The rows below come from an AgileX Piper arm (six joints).
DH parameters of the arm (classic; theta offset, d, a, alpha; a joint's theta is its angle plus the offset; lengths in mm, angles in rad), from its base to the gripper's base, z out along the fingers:
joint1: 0 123 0 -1.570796
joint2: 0.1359 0 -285.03 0
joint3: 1.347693 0 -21.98 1.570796
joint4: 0 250.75 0 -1.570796
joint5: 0 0 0 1.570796
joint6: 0 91 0 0
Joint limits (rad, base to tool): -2.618..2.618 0..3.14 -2.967..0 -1.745..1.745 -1.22..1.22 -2.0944..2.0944
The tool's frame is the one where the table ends.
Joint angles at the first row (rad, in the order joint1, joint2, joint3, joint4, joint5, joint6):
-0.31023 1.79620 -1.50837 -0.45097 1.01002 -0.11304
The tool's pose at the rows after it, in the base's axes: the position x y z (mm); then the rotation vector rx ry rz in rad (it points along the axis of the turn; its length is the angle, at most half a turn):
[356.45, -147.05, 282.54, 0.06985, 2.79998, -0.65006]
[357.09, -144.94, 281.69, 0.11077, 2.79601, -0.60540]
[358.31, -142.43, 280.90, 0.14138, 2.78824, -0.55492]
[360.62, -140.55, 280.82, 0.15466, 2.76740, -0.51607]
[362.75, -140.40, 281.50, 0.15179, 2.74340, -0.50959]
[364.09, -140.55, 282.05, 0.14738, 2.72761, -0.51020]
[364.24, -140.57, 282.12, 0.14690, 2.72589, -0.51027]
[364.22, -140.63, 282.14, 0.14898, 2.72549, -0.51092]
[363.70, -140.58, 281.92, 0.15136, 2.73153, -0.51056]
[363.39, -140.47, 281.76, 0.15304, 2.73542, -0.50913]
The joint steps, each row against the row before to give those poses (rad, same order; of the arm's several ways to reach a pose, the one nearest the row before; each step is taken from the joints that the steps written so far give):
0.00001 0.00001 0.00000 0.03360 -0.00093 0.01252
-0.00002 -0.00002 0.00000 0.03075 -0.00182 0.01761
0.00000 0.00000 0.00001 0.03684 -0.00712 0.00902
0.00001 0.00003 -0.00003 0.02989 -0.02105 0.00207
0.00000 -0.00003 0.00002 0.00565 -0.02423 0.00052
0.00001 0.00000 0.00003 -0.00001 -0.01604 0.00003
-0.00001 0.00002 -0.00006 0.00000 -0.00171 -0.00002
0.00001 -0.00002 0.00003 -0.00094 -0.00001 0.00194
-0.00002 0.00001 -0.00001 0.00001 0.00623 0.00046
0.00001 0.00001 -0.00001 0.00101 0.00396 0.00002

